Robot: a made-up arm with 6 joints.
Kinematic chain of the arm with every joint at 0, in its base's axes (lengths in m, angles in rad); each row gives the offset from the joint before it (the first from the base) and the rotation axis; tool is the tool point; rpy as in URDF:
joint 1: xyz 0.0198 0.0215 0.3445 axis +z
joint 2: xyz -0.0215 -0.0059 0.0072 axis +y
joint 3: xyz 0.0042 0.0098 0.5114 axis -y
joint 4: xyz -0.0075 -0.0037 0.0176 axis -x
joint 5: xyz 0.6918 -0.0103 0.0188 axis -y
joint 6: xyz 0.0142 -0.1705 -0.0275 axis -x
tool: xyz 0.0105 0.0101 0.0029 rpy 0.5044 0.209 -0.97
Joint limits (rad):
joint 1: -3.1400..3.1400
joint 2: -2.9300..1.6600
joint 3: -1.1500..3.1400
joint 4: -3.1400..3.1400
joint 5: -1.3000..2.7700
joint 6: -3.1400..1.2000
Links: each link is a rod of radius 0.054 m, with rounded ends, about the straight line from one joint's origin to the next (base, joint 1, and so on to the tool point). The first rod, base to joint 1, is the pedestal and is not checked.
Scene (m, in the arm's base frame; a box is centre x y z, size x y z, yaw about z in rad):
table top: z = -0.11
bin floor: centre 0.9 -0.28 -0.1 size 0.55 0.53 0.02 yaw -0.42
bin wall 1: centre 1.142 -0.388 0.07 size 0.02 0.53 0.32 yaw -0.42
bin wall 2: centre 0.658 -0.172 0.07 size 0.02 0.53 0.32 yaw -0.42
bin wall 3: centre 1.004 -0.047 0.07 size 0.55 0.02 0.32 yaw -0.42
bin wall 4: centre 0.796 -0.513 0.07 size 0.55 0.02 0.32 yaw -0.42
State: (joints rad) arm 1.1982 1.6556 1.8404 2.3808 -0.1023 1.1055
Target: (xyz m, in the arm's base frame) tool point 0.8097 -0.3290 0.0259
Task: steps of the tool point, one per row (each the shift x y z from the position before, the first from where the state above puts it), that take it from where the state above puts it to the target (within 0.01 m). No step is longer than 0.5 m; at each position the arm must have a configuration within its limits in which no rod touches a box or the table.
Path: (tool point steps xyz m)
1: -0.2485 -0.1316 0.3803
2: -0.1806 -0.2989 0.2859
3: -0.0445 -0.3924 0.1558
4: 0.1101 -0.3867 0.0109
5: 0.2288 -0.2890 -0.1267
6: 0.2722 -0.1347 -0.2369
7: 0.2271 0.0254 -0.3044
8: 0.1108 0.1421 -0.3216
9: 0.0223 -0.0084 -0.1962
10: -0.0223 0.0084 -0.2034

